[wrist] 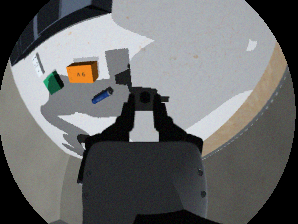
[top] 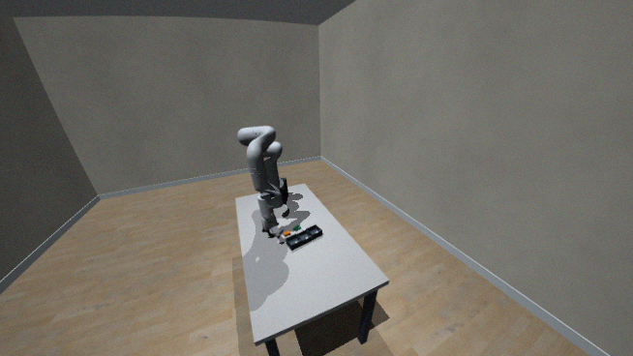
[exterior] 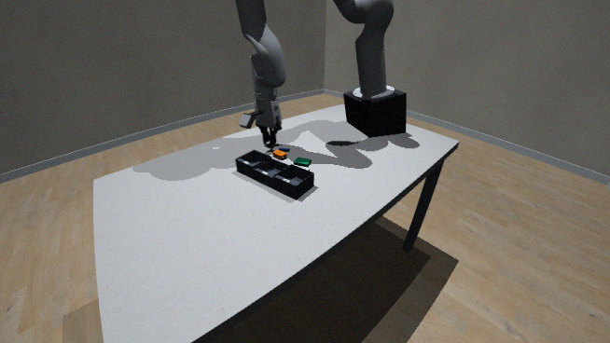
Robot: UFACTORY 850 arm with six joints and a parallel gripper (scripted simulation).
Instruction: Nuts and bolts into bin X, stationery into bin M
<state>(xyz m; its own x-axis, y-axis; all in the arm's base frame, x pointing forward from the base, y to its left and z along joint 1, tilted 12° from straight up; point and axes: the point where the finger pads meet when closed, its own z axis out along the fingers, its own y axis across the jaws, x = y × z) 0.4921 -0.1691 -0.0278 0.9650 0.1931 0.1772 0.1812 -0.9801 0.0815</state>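
Now: the dark piece 3 cm below my hand. Also, from my hand: blue piece 7 cm to the left, 3 cm below, 1 cm behind; orange block 11 cm to the left, 3 cm below, 3 cm ahead; green block 19 cm to the left, 3 cm below, 1 cm ahead.
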